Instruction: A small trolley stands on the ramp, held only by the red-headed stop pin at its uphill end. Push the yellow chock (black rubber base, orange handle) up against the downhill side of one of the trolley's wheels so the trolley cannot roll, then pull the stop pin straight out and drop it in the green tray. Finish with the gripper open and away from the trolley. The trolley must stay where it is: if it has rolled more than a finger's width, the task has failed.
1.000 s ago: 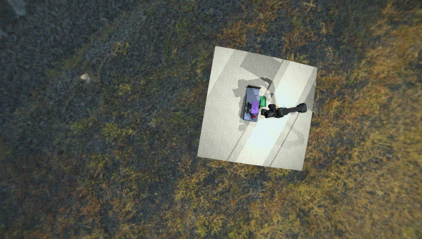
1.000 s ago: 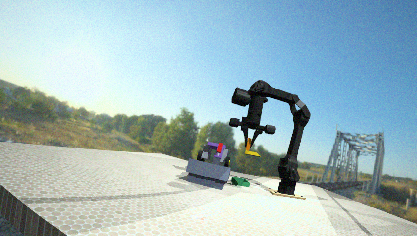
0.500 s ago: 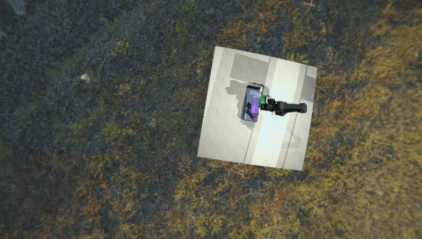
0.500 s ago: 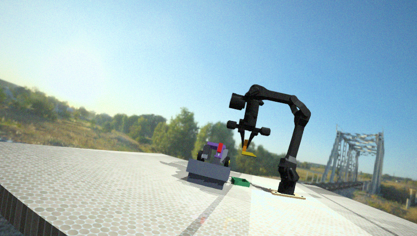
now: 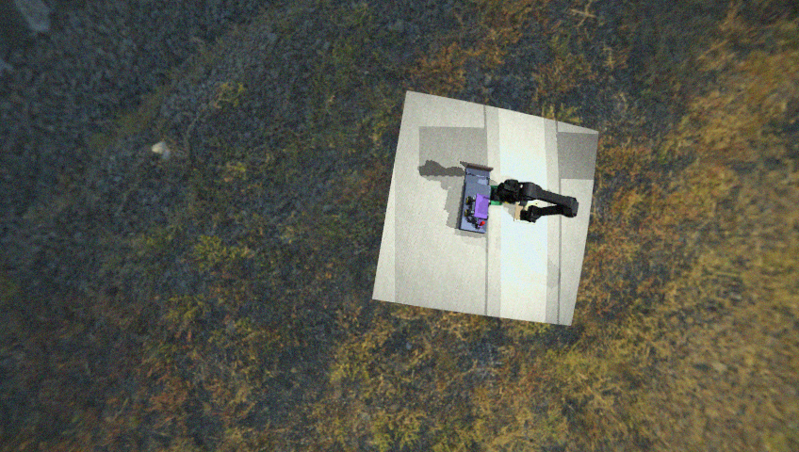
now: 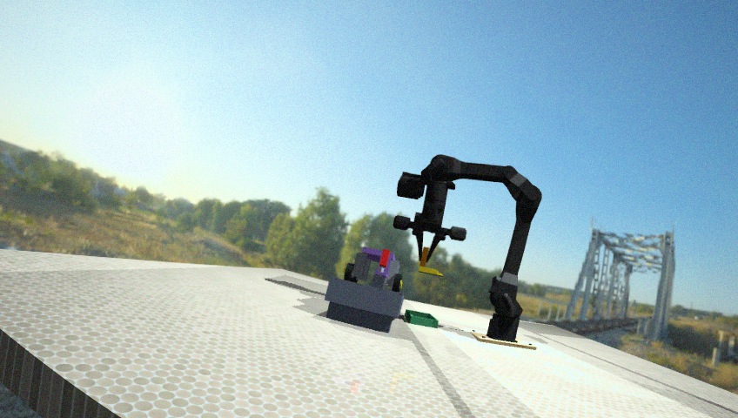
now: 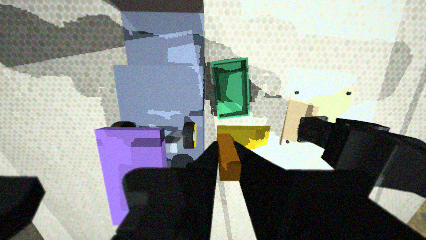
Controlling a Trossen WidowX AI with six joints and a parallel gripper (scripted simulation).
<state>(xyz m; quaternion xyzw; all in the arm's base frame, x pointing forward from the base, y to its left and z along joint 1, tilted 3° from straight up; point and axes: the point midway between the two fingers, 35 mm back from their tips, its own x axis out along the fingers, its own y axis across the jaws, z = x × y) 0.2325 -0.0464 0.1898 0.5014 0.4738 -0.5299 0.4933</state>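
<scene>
My gripper tip is now 90 mm short of the red-headed stop pin, 150 mm to the right of it and 30 mm above it. From my gripper tip the other things lie so: yellow chock: 20 mm behind, 10 mm below; then grey-blue ramp: 110 mm ahead, 50 mm to the left, 120 mm below; then purple trolley: 110 mm ahead, 50 mm to the left, 50 mm below.
</scene>
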